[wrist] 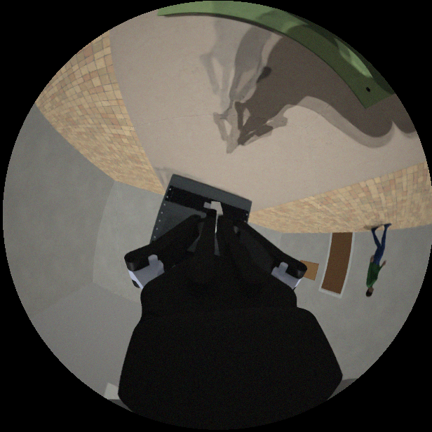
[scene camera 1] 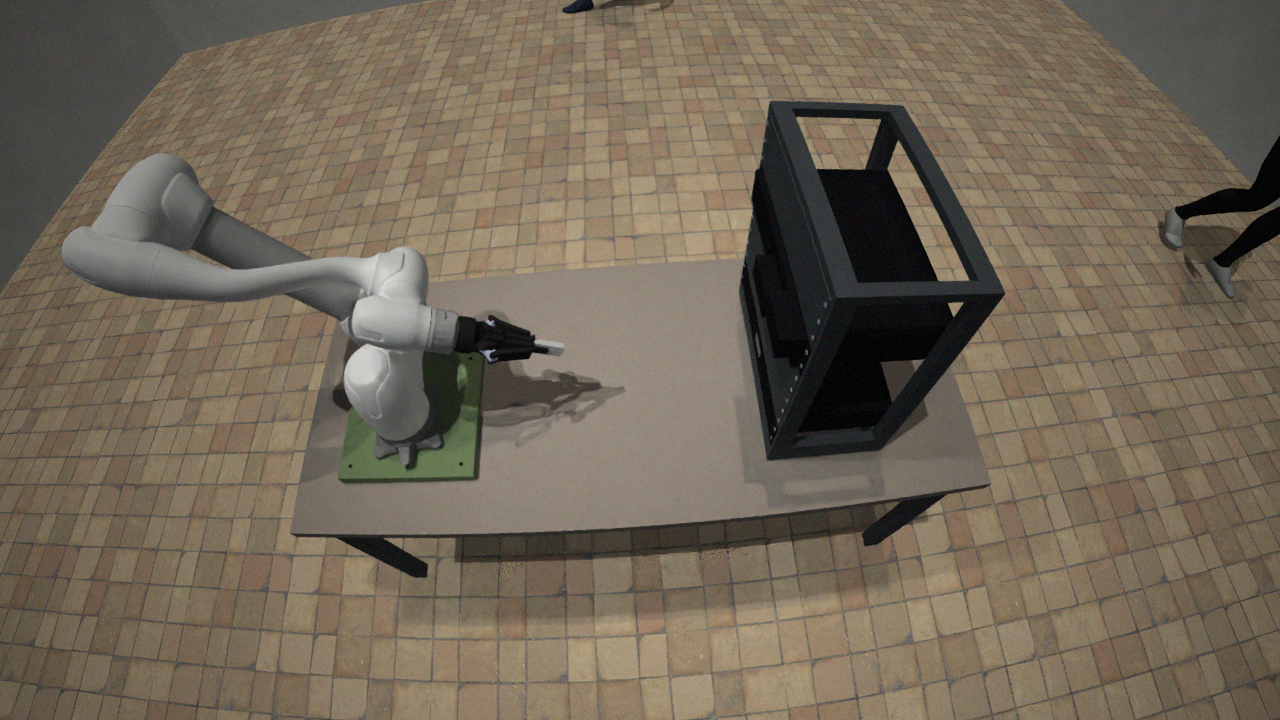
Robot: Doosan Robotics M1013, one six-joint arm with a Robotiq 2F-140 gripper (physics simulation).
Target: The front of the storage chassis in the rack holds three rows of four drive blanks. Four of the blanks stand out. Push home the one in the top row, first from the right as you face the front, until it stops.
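Pixels of known places: gripper, fingertip midpoint: (scene camera 1: pixel 562 350); arm's base at its link origin: (scene camera 1: pixel 408 422).
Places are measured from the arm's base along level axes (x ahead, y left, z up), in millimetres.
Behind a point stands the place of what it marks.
Note:
My gripper (scene camera 1: pixel 548 347) @[x 432, y -7, z 194 mm] (wrist: pixel 214 208) is shut and empty, its pale fingertips together. In the scene view it is in the air above the left part of the table, pointing right, well apart from the rack (scene camera 1: pixel 917 291) @[x 979, y -294, z 598 mm] (wrist: pixel 210 189). The dark rack stands at the right end of the table and holds black units. In the wrist view the rack lies beyond the fingertips, and the fingers cover much of its front. In the scene view the front is seen steeply from the side. The storage chassis and its drive blanks cannot be made out in either view.
The arm's base stands on a green plate (scene camera 1: pixel 456 447) @[x 124, y -93, z -3 mm] (wrist: pixel 200 9) at the left end of the table (scene camera 1: pixel 626 483) @[x 513, y -256, z -30 mm] (wrist: pixel 170 100). Arm shadows fall on the table top. A person's legs (scene camera 1: pixel 1239 223) show at the far right, off the table.

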